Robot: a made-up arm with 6 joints.
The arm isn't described. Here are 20 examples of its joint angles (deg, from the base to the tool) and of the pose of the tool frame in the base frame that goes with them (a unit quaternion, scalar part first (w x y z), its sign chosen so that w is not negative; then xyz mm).
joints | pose
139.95 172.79 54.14 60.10 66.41 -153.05 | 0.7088 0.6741 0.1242 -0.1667 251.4 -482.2 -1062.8
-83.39 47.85 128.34 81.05 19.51 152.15 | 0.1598 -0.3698 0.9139 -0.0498 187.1 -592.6 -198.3
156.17 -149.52 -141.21 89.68 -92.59 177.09 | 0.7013 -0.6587 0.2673 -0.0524 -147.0 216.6 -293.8
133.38 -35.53 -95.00 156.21 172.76 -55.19 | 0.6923 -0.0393 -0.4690 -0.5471 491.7 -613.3 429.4
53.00 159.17 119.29 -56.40 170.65 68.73 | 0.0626 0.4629 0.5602 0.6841 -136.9 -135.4 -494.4
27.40 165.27 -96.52 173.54 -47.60 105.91 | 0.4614 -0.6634 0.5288 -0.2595 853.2 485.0 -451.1
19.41 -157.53 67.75 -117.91 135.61 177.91 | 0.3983 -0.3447 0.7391 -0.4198 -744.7 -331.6 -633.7
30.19 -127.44 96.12 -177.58 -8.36 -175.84 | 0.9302 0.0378 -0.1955 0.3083 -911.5 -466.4 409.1
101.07 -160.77 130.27 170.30 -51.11 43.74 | 0.9151 -0.1829 -0.0370 -0.3573 71.5 -515.1 159.8
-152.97 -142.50 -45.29 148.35 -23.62 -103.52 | 0.1497 -0.9754 0.1601 -0.0240 376.0 176.8 -1310.3
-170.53 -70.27 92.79 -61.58 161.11 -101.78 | 0.1057 -0.8800 -0.4383 -0.1494 499.4 84.3 816.8
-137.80 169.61 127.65 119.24 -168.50 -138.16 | 0.5110 0.6893 -0.4538 -0.2404 215.3 167.6 -385.8
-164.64 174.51 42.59 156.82 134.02 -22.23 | 0.7439 0.2240 -0.6100 0.1560 165.9 -67.1 -1122.6
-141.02 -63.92 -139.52 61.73 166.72 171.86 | 0.9212 -0.1497 0.2297 -0.2760 459.2 251.9 24.6
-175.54 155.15 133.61 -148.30 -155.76 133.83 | 0.3552 -0.4777 -0.5030 0.6265 123.2 -86.3 -340.5
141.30 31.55 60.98 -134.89 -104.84 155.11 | 0.3976 0.9112 -0.0689 -0.0824 -898.2 481.0 621.1
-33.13 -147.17 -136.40 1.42 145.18 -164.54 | 0.0647 -0.8548 0.3782 0.3494 114.8 -7.2 -498.3
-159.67 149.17 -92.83 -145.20 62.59 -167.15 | 0.4177 -0.0351 -0.2604 -0.8698 -891.8 -283.7 9.0
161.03 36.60 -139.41 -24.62 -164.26 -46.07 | 0.2072 -0.7141 -0.0601 0.6660 -27.1 -70.8 590.6
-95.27 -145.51 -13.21 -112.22 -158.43 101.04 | 0.4766 0.2019 -0.0268 0.8552 177.1 616.5 -933.9
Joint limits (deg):
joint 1: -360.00..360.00
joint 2: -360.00..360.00
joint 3: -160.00..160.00
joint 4: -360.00..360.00
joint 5: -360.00..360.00
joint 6: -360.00..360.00
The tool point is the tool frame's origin. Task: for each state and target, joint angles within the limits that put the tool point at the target. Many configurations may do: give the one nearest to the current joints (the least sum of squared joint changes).
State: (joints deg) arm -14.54 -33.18 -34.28 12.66 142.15 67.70
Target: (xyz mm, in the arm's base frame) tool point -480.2 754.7 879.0
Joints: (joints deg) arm -52.54 -32.77 -53.77 16.79 154.71 67.70
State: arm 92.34 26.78 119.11 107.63 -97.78 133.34
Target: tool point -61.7 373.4 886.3
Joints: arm 117.71 -17.63 100.04 105.57 -111.47 133.34
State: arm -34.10 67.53 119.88 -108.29 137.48 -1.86
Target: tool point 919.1 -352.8 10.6
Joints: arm -16.49 64.26 89.65 -117.14 130.10 -1.86
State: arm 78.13 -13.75 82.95 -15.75 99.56 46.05
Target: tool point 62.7 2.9 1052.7
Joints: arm 73.49 -41.60 84.07 -37.08 103.22 46.05
